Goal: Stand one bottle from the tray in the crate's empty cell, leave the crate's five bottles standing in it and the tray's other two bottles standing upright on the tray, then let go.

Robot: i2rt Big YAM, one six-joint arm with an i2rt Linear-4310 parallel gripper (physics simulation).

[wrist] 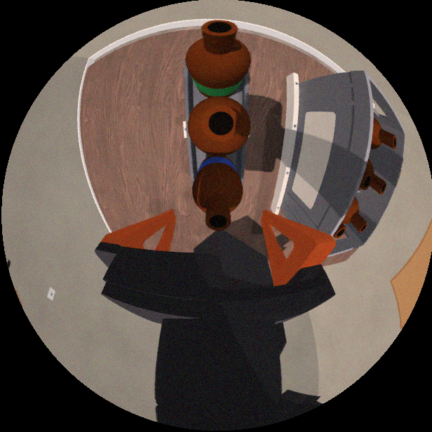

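Observation:
Three brown bottles stand upright in a row on the narrow grey tray (189, 150). The far bottle (218, 57) has a green band, the near bottle (217, 187) has a blue band, and the middle bottle (210, 142) is seen from above with its mouth open upward. The grey crate (345, 120) stands to the right of the tray; several brown bottle necks (385, 139) (376, 183) (357, 220) show at its far side. Its empty cell is hidden by the crate wall. My gripper (218, 214) is open, its orange fingers wide apart, with the near bottle's neck showing between them in the view.
A pale strip (292, 125) runs along the crate's near side, between crate and tray. The brown wooden table top (135, 125) has a white edge (79, 120). The crate's wall rises close to the right of my right finger.

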